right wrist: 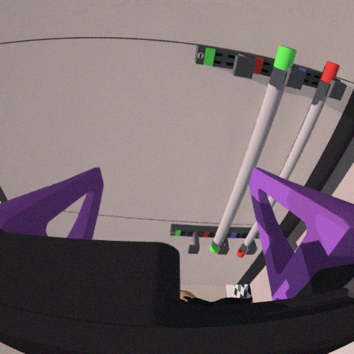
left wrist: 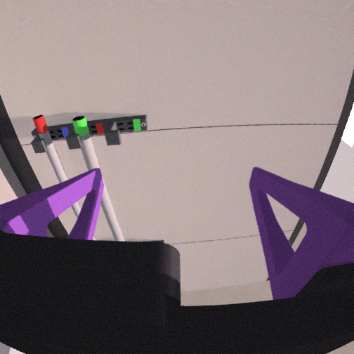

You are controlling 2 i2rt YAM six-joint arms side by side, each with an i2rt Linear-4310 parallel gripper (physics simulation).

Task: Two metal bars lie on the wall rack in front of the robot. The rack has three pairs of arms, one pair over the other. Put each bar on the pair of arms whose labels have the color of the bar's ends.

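Observation:
The wall rack (left wrist: 128, 125) (right wrist: 222, 58) appears turned sideways, with green, red and blue labels from top to bottom. The thicker bar with green ends (left wrist: 90, 152) (right wrist: 255, 145) lies on the middle arms, by the red labels. The thinner bar with red ends (left wrist: 56, 162) (right wrist: 307, 122) lies on the lowest arms, by the blue labels. The top arms (left wrist: 113, 137) (right wrist: 244, 66), by the green labels, hold no bar. My left gripper (left wrist: 176, 175) is open and empty; one finger partly hides both bars. My right gripper (right wrist: 176, 175) is open and empty; one finger overlaps the bars in view.
The pale wall (left wrist: 215, 75) (right wrist: 110, 115) carries the rack, with thin seams across it. A dark baseboard (left wrist: 31, 175) (right wrist: 326, 165) runs along it beside the lowest arms. A person's hand (right wrist: 186, 296) and a piece of checkered floor (right wrist: 240, 291) show at the bottom of the right wrist view.

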